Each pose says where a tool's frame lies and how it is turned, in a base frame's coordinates. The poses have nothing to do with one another.
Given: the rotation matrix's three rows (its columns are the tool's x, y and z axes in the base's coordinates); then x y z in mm. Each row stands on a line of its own.
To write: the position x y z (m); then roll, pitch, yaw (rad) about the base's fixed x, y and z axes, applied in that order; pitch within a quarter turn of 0, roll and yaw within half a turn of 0. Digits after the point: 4 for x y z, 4 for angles.
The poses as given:
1:
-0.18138, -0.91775, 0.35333
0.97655, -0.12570, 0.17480
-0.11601, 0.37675, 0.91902
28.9, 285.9, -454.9
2:
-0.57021, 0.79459, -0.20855
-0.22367, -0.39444, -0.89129
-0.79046, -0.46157, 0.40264
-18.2, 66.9, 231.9
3:
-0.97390, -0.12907, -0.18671
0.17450, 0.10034, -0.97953
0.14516, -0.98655, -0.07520
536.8, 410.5, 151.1
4:
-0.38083, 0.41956, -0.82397
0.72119, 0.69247, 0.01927
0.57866, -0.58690, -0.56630
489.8, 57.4, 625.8
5:
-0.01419, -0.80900, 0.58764
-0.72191, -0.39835, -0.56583
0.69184, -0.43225, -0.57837
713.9, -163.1, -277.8
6:
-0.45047, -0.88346, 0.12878
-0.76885, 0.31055, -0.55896
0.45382, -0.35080, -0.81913
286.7, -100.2, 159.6
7:
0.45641, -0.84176, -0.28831
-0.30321, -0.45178, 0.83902
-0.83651, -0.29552, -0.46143
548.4, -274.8, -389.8
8:
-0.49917, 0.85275, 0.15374
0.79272, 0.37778, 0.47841
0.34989, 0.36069, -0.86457
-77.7, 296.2, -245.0
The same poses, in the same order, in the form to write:
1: 0.0289, 0.2859, -0.4549, 0.3891, 0.1163, 1.7544
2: -0.0182, 0.0669, 0.2319, -0.8535, 0.9116, -2.7678
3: 0.5368, 0.4105, 0.1511, -1.6469, -0.1457, 2.9643
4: 0.4898, 0.0574, 0.6258, -2.3383, -0.6171, 2.0566
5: 0.7139, -0.1631, -0.2778, -2.4998, -0.7640, -1.5904
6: 0.2867, -0.1002, 0.1596, -2.7370, -0.4711, -2.1008
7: 0.5484, -0.2748, -0.3898, -2.5720, 0.9909, -0.5864
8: -0.0777, 0.2962, -0.2450, 2.7464, -0.3575, 2.1328
